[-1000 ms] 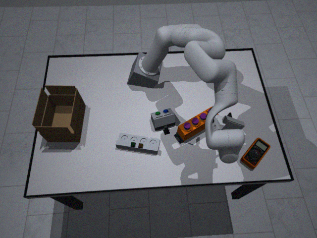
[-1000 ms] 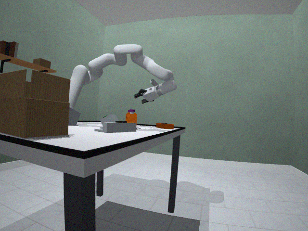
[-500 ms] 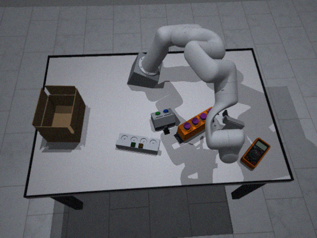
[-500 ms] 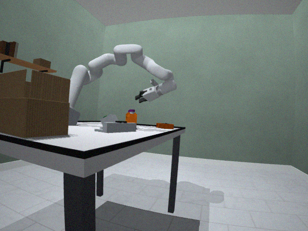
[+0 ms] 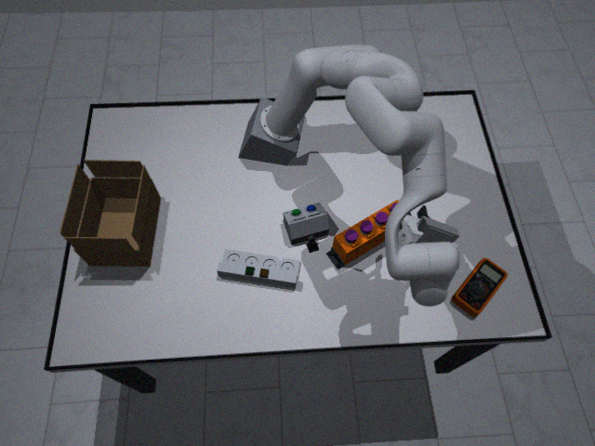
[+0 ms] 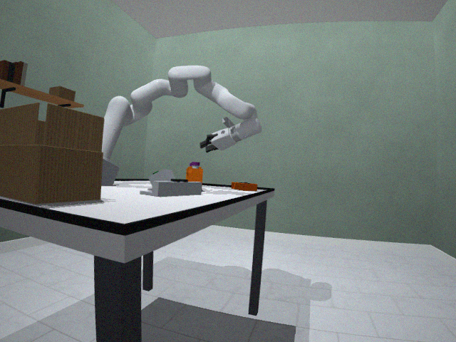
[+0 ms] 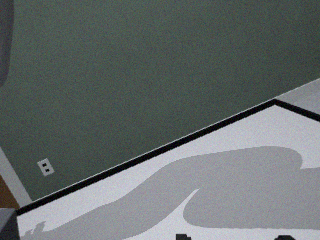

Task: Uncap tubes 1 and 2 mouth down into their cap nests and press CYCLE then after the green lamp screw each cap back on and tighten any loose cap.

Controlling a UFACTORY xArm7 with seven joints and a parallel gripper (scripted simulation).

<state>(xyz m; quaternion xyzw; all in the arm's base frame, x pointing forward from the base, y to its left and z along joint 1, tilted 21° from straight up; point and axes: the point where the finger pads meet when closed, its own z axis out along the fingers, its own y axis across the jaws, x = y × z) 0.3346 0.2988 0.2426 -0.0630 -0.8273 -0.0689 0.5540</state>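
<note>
Now: hand 6 cm past the tube 1, 2 cm to the left of it and 9 cm above it. From my hand the other things lie so: orange multimeter 13 cm ahead, 22 cm to the left, 19 cm below; blue key 7 cm behind, 26 cm to the right, 14 cm below; purple cap 3 cm behind, 6 cm to the right, 9 cm below.
</note>
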